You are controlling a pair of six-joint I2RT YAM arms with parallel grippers.
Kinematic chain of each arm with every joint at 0, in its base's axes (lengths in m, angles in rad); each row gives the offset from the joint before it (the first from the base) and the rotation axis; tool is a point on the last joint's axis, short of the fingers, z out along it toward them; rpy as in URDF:
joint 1: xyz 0 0 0.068 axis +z
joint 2: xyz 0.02 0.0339 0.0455 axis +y
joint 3: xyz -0.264 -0.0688 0 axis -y
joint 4: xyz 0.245 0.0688 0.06 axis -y
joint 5: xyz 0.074 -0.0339 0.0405 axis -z
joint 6: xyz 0.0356 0 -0.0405 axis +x
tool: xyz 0 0 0 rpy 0 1.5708 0
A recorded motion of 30 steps. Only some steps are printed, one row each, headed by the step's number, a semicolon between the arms.
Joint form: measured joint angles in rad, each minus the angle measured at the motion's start. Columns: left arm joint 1, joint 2, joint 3, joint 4, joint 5, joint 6; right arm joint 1, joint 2, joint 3, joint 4, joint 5, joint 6.
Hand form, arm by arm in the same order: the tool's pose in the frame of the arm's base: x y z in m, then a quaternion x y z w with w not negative. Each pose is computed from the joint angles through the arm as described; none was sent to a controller.
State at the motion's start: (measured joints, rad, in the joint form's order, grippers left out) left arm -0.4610 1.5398 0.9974 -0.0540 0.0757 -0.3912; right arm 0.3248 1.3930 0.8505 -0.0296 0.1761 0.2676
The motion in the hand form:
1: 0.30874 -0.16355 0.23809 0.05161 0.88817 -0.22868 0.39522; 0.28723 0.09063 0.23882 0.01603 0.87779 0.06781 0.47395
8: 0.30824 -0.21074 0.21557 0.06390 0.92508 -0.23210 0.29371; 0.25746 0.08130 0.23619 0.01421 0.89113 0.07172 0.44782
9: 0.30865 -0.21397 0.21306 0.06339 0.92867 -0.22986 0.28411; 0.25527 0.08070 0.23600 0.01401 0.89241 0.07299 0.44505
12: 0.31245 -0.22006 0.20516 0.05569 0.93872 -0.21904 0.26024; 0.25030 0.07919 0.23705 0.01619 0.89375 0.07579 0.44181
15: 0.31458 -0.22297 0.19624 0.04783 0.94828 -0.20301 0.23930; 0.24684 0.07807 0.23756 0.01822 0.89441 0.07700 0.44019
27: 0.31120 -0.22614 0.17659 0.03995 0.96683 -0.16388 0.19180; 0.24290 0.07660 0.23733 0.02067 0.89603 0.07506 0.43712
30: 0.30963 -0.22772 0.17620 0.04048 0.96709 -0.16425 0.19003; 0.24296 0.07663 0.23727 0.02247 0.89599 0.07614 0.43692
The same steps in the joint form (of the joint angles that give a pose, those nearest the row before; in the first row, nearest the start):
1: -0.0176 0.0305 0.0294 -0.0274 0.0088 -0.0145; 0.0008 -0.0176 -0.0118 -0.0153 -0.0069 0.0031
8: -0.1289 0.1778 0.1575 -0.1923 0.0267 -0.1019; 0.0004 -0.1381 -0.0893 -0.1141 -0.0290 0.0153
9: -0.1354 0.1926 0.1705 -0.2098 0.0275 -0.1091; 0.0004 -0.1468 -0.0938 -0.1236 -0.0328 0.0172
12: -0.1434 0.2377 0.2079 -0.2564 0.0229 -0.1301; 0.0004 -0.1698 -0.1022 -0.1438 -0.0374 0.0248
15: -0.1476 0.2735 0.2308 -0.2983 0.0107 -0.1450; 0.0004 -0.1858 -0.1091 -0.1560 -0.0385 0.0301
27: -0.1617 0.3281 0.2503 -0.3899 -0.0145 -0.1648; 0.0004 -0.2025 -0.1175 -0.1724 -0.0347 0.0343
30: -0.1675 0.3281 0.2491 -0.3910 -0.0145 -0.1694; 0.0004 -0.2022 -0.1175 -0.1720 -0.0351 0.0385

